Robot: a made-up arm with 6 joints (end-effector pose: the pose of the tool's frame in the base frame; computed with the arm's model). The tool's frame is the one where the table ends. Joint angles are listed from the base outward.
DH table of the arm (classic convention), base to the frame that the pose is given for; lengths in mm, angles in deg. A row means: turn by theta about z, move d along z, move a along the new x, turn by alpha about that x. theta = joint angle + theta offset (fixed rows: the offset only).
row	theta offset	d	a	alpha
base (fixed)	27.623	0	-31.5	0
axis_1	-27.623	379.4	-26.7	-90
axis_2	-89.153	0	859.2	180
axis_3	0.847	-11.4	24.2	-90
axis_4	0	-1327.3	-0.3	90
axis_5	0	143.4	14.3	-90
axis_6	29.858	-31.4	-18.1	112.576
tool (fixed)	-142.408	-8.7	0	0
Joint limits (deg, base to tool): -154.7..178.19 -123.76..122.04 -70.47..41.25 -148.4..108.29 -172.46..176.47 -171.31..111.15
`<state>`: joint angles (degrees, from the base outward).
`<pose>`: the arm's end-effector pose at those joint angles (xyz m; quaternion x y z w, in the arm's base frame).
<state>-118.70 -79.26 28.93 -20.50 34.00 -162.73</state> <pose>0.4819 1.1882 1.8127 0.2749 0.2779 0.3956 0.8311</pose>
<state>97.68 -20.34 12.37 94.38 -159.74 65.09</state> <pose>-0.1255 0.6608 2.0514 -0.6112 0.3730 -0.5563 0.4218</pose>
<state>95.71 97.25 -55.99 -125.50 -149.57 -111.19</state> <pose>-0.0992 -0.3985 -0.2803 -0.1056 0.3256 0.5926 0.7292</pose>
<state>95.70 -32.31 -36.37 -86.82 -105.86 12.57</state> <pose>-0.1391 0.8063 0.8928 0.6161 -0.7016 -0.3489 0.0801</pose>
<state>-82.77 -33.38 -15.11 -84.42 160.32 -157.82</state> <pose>0.0880 -0.7773 1.4026 -0.3336 -0.3177 0.4593 0.7595</pose>
